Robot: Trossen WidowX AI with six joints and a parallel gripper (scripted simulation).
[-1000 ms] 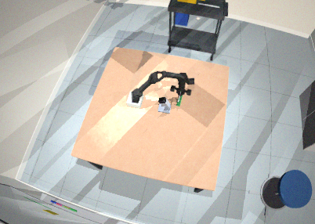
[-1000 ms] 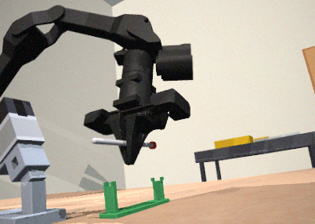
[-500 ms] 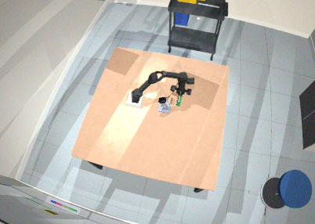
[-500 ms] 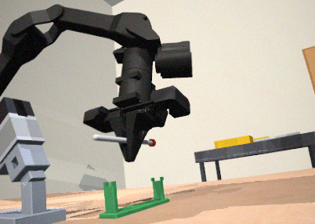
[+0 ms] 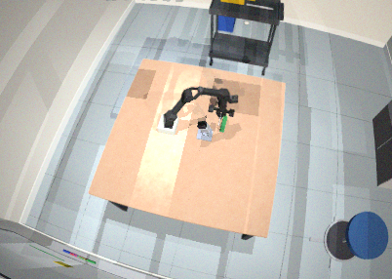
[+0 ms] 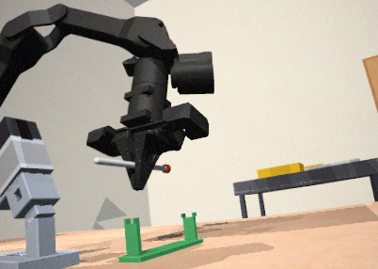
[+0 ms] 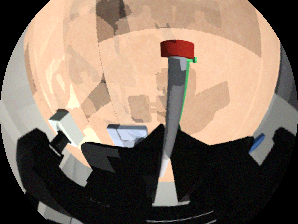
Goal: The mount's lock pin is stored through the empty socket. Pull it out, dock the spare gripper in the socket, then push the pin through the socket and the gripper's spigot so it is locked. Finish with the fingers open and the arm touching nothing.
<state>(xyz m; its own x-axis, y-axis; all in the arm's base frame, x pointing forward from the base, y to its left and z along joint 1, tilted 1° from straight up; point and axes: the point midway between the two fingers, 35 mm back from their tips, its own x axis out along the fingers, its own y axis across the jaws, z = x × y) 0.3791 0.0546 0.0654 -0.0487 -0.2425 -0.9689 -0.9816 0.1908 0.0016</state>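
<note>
Now: the socket 10 cm behind my gripper tip, 10 cm to the right of it and 3 cm below it. From my gripper tip the other things lie so: spare gripper (11 cm behind, 10 cm to the right, 4 cm above); green cradle (3 cm ahead, 1 cm to the left, 6 cm below).
</note>
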